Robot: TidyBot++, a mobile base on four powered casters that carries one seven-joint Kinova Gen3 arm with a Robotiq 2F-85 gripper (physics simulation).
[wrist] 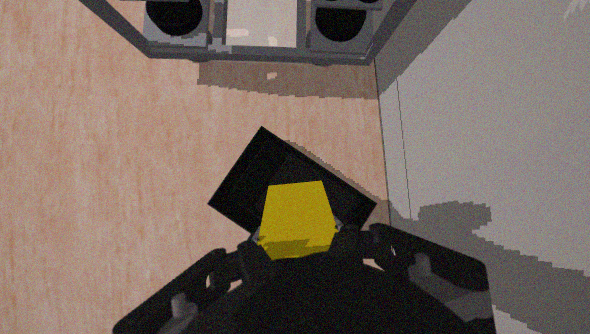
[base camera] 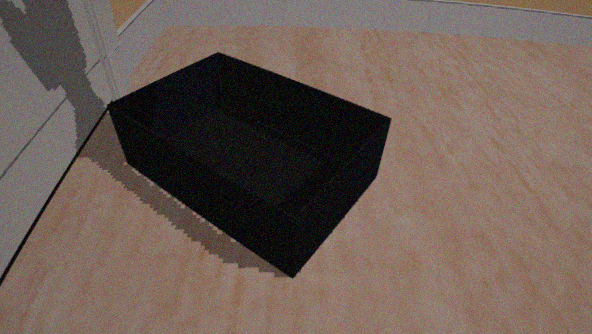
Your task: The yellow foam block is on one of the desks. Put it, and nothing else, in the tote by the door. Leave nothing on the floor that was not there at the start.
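Frame: origin at the arm's base, x right, y back, z down, level; millimetres.
Where they show: gripper, between the fingertips: [wrist: 298, 230].
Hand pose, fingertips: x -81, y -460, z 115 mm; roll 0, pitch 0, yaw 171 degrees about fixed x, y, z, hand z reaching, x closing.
After its pixels a point has its place.
The yellow foam block [wrist: 298, 212] {x -80, y -438, z 97 mm} is held between the fingers of my gripper [wrist: 298, 230] {x -81, y -460, z 115 mm}, which is shut on it in the wrist view. The gripper and block do not show in the base camera view. The black tote [base camera: 250, 165] {x -79, y -474, z 393 mm} [wrist: 250, 175] {x 35, y -410, z 394 mm} stands open on the wooden floor, one corner close to the wall. In the base camera view its inside is dark and no object can be made out in it. In the wrist view the block is seen above the tote and covers part of its opening; the height between them is hard to tell.
The grey frame of my base [wrist: 260, 56] {x -3, y -151, z 291 mm} with its dark casters is at the top of the wrist view. A pale wall [base camera: 30, 130] {x -337, y -408, z 300 mm} [wrist: 500, 125] {x -331, y -340, z 139 mm} rises beside the tote, with shadows on it. The wooden floor [base camera: 475, 225] {x 222, y -390, z 397 mm} [wrist: 100, 175] {x 441, y -418, z 396 mm} extends on the tote's other side.
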